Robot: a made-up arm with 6 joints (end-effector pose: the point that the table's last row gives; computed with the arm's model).
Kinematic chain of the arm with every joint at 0, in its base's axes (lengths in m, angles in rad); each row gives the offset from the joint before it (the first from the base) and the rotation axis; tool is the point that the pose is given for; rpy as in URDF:
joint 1: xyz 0 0 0.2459 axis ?
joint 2: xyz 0 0 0 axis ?
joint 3: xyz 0.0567 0 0.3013 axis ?
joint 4: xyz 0.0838 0 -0.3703 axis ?
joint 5: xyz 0 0 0 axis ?
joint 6: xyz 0.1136 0 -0.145 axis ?
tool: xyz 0 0 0 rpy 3.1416 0 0
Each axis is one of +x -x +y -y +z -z.
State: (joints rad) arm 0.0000 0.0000 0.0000 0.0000 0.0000 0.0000
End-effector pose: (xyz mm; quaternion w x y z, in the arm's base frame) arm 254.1 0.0 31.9 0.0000 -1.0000 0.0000 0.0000
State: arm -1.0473 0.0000 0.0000 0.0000 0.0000 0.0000
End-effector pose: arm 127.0 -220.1 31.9 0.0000 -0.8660 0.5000 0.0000
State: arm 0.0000 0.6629 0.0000 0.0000 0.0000 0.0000
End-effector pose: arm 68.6 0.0 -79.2 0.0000 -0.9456 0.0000 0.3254
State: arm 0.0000 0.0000 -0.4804 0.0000 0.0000 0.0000
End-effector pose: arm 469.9 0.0 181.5 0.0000 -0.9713 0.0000 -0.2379
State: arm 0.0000 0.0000 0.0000 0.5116 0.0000 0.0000
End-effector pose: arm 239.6 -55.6 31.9 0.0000 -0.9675 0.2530 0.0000
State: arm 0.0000 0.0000 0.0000 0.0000 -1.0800 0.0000
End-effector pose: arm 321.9 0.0 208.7 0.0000 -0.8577 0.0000 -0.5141
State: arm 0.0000 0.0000 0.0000 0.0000 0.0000 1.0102
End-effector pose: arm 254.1 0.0 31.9 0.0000 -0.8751 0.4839 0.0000
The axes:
joint 1: +z
joint 2: +y
joint 3: +y
joint 4: -z
joint 5: +y
joint 6: -z

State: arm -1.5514 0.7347 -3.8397 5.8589 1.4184 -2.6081
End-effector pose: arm -46.2 -294.5 934.6 0.5585 0.6291 0.2118 -0.4975
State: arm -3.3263 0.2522 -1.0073 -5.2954 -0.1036 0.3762
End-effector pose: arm -557.4 212.8 263.1 0.3504 -0.6532 -0.6450 0.1861
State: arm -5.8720 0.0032 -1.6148 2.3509 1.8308 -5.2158
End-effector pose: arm 402.7 306.9 767.8 0.6459 -0.4070 -0.0075 0.6459
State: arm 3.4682 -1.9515 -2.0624 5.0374 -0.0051 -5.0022
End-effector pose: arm 766.3 145.2 425.4 0.8914 -0.0593 0.4190 0.1620
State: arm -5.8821 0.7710 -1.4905 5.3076 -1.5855 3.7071
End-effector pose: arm 452.5 320.8 339.2 0.6234 -0.3945 0.3926 0.5492
